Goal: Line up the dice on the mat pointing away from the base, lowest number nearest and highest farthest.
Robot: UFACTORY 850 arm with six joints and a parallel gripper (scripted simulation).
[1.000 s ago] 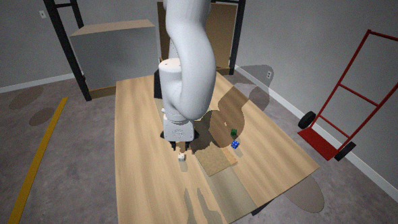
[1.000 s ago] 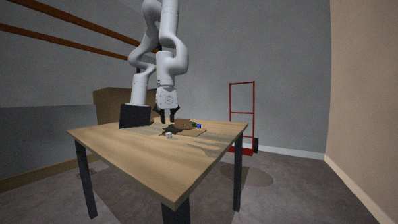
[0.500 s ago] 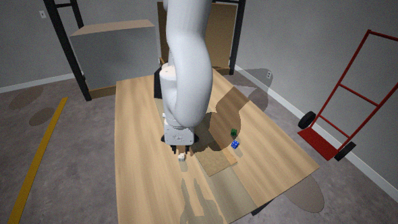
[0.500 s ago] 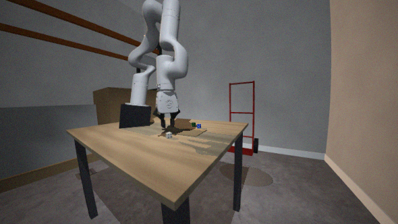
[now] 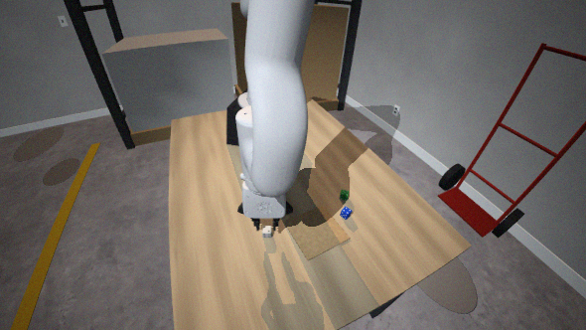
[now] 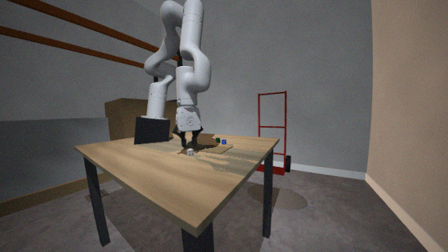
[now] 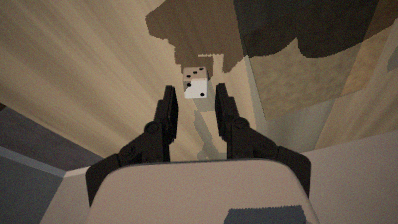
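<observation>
The white die lies 40 mm below my hand. Also, from my hand: green die (80 mm behind, 270 mm to the left, 40 mm below); then blue die (10 mm behind, 250 mm to the left, 40 mm below); then tan mat (20 mm ahead, 140 mm to the left, 50 mm below).
</observation>
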